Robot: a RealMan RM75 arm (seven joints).
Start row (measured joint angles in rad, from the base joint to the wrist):
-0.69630, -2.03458, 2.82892, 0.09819, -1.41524, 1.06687, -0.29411
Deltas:
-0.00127, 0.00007, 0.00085, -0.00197, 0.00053, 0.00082, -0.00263
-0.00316, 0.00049, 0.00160, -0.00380, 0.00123, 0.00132, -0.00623
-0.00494, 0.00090, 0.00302, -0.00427, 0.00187, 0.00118, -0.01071
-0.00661, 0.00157, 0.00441, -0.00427, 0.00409, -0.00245, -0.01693
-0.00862, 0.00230, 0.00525, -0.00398, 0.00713, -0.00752, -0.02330
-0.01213, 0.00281, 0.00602, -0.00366, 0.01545, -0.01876, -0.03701
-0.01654, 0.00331, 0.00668, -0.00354, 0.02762, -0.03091, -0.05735
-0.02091, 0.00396, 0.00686, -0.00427, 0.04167, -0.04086, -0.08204
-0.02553, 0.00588, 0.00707, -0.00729, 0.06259, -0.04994, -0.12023
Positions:
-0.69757, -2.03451, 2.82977, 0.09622, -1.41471, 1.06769, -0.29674
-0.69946, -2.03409, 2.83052, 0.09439, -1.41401, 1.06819, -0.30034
-0.70124, -2.03368, 2.83194, 0.09392, -1.41337, 1.06805, -0.30482
-0.70291, -2.03301, 2.83333, 0.09392, -1.41115, 1.06442, -0.31104
-0.70492, -2.03228, 2.83417, 0.09421, -1.40811, 1.05935, -0.31741
-0.70843, -2.03177, 2.83494, 0.09453, -1.39979, 1.04811, -0.33112
-0.71284, -2.03127, 2.83560, 0.09465, -1.38762, 1.03596, -0.35146
-0.71721, -2.03062, 2.83578, 0.09392, -1.37357, 1.02601, -0.37615
-0.72183, -2.02870, 2.83599, 0.09090, -1.35265, 1.01693, -0.41434

